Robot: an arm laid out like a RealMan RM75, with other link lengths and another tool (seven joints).
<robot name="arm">
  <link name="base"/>
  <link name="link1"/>
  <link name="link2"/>
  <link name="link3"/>
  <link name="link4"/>
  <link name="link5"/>
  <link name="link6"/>
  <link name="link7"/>
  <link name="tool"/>
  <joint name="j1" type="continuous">
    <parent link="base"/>
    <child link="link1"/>
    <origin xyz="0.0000 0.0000 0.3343" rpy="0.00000 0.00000 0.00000"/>
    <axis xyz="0 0 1"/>
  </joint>
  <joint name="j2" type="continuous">
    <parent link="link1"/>
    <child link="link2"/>
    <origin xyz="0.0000 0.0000 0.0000" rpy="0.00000 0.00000 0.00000"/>
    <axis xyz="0 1 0"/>
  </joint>
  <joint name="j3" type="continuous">
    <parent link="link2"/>
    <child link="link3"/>
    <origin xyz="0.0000 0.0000 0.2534" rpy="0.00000 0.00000 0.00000"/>
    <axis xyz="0 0 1"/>
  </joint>
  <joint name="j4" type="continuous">
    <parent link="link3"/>
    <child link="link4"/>
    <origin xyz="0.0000 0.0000 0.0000" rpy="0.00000 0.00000 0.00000"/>
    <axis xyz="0 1 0"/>
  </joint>
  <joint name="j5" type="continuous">
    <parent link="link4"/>
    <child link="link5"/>
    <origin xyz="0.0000 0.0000 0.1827" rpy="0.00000 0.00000 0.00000"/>
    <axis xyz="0 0 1"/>
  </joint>
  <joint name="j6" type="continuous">
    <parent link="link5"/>
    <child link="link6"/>
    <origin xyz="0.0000 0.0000 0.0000" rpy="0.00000 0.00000 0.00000"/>
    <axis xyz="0 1 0"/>
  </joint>
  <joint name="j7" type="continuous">
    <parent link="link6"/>
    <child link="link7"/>
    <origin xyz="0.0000 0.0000 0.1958" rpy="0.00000 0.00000 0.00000"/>
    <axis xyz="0 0 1"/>
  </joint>
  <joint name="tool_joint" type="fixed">
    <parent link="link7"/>
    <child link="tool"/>
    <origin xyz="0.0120 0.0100 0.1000" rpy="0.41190 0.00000 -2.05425"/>
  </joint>
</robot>
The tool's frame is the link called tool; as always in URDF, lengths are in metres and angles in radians. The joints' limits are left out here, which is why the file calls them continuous.
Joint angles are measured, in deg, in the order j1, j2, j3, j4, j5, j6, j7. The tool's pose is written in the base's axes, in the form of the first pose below.
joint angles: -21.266 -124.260 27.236 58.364 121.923 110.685 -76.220
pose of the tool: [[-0.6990, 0.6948, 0.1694, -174.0], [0.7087, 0.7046, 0.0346, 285.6], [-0.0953, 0.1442, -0.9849, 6.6], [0, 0, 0, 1]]
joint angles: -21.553 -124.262 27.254 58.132 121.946 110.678 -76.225
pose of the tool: [[-0.6964, 0.6968, 0.1720, -172.5], [0.7108, 0.7027, 0.0313, 286.1], [-0.0991, 0.1441, -0.9846, 6.1], [0, 0, 0, 1]]
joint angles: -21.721 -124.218 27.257 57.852 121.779 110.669 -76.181
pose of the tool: [[-0.6940, 0.6979, 0.1766, -171.0], [0.7126, 0.7009, 0.0307, 286.5], [-0.1023, 0.1471, -0.9838, 6.2], [0, 0, 0, 1]]
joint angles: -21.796 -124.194 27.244 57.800 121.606 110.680 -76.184
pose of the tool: [[-0.6925, 0.6989, 0.1791, -170.1], [0.7141, 0.6993, 0.0320, 287.1], [-0.1029, 0.1500, -0.9833, 6.8], [0, 0, 0, 1]]
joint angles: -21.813 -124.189 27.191 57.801 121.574 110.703 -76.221
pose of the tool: [[-0.6926, 0.6985, 0.1800, -170.0], [0.7139, 0.6995, 0.0326, 287.2], [-0.1031, 0.1511, -0.9831, 7.0], [0, 0, 0, 1]]
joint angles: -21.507 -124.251 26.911 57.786 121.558 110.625 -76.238
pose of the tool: [[-0.6988, 0.6917, 0.1820, -171.6], [0.7080, 0.7052, 0.0384, 287.3], [-0.1018, 0.1557, -0.9825, 7.6], [0, 0, 0, 1]]
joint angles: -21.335 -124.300 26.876 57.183 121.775 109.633 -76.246
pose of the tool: [[-0.7116, 0.6791, 0.1798, -175.1], [0.6957, 0.7169, 0.0455, 289.7], [-0.0980, 0.1575, -0.9827, 5.8], [0, 0, 0, 1]]
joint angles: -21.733 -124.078 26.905 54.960 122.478 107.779 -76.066
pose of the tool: [[-0.7294, 0.6602, 0.1791, -179.6], [0.6765, 0.7351, 0.0451, 293.9], [-0.1019, 0.1540, -0.9828, 0.5], [0, 0, 0, 1]]
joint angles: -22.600 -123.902 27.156 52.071 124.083 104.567 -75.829
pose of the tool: [[-0.7543, 0.6361, 0.1624, -187.6], [0.6493, 0.7595, 0.0411, 300.6], [-0.0972, 0.1365, -0.9859, -9.8], [0, 0, 0, 1]]
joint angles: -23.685 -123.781 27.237 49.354 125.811 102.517 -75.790
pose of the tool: [[-0.7698, 0.6195, 0.1539, -191.5], [0.6293, 0.7769, 0.0205, 302.7], [-0.1069, 0.1127, -0.9879, -20.2], [0, 0, 0, 1]]
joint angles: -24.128 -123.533 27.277 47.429 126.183 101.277 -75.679
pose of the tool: [[-0.7789, 0.6073, 0.1564, -193.4], [0.6166, 0.7871, 0.0149, 304.4], [-0.1140, 0.1081, -0.9876, -24.6], [0, 0, 0, 1]]
